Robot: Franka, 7 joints.
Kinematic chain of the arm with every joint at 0, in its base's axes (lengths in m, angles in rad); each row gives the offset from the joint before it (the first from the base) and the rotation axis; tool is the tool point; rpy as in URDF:
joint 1: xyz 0 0 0.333 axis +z
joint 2: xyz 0 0 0 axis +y
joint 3: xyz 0 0 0.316 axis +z
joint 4: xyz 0.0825 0 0 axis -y
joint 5: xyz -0.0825 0 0.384 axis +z
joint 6: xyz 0 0 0 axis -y
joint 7: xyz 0.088 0 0 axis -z
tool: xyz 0 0 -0.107 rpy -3.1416 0 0
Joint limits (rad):
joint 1: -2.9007..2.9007
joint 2: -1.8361..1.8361
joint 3: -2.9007..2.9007
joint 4: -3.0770..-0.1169
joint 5: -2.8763..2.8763
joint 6: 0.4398..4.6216
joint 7: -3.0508..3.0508
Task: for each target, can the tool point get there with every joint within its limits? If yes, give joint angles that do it. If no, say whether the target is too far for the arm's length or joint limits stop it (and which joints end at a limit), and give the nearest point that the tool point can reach.
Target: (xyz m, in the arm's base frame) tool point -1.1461 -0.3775 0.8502
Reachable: no: too far | nearest point -0.7489 -0.2467 0.6710 | short by 0.455 m
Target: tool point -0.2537 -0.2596 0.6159
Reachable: yes | joints 2.2750 1.3462 2.3983 -2.6481 0.6006 3.7064 -1.9661
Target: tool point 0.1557 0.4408 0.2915
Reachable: yes | joints 2.1481 0.7292 -0.7266 -2.3966 1.0807 4.2840 -0.3407
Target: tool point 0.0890 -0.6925 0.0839
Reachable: yes | joints -1.4192 1.4133 0.0376 -0.5782 -0.2306 1.2107 -0.3668
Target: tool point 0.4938 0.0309 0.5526
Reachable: yes | joints -1.8033 -0.9725 1.0809 -2.0605 1.8092 0.7964 -0.8784
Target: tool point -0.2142 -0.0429 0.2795
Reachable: yes | joints 1.4879 1.0945 1.1517 -2.7654 0.5178 1.0699 0.7196
